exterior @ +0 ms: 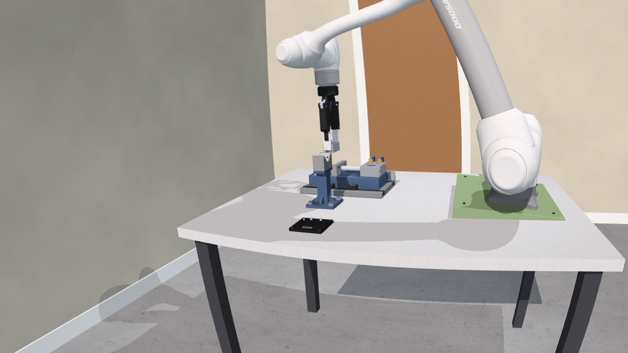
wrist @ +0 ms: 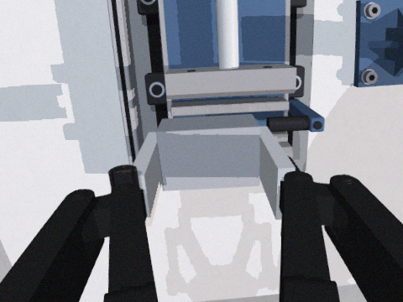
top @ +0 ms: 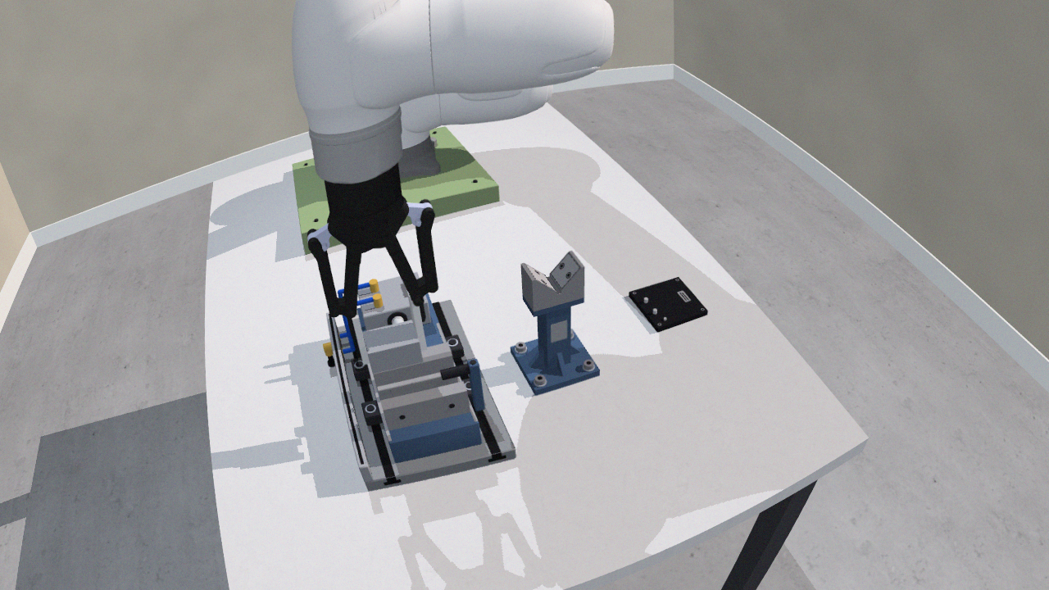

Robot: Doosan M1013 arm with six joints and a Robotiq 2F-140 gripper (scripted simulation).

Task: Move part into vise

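My gripper is now 10 cm above the fixed jaw, 3 cm short of it and 2 cm to the right of it. Also, from my hand: part (3 cm below); then work stop (8 cm below, 7 cm to the left, 1 cm behind); then moving jaw (10 cm below, 4 cm behind, 1 cm to the left).
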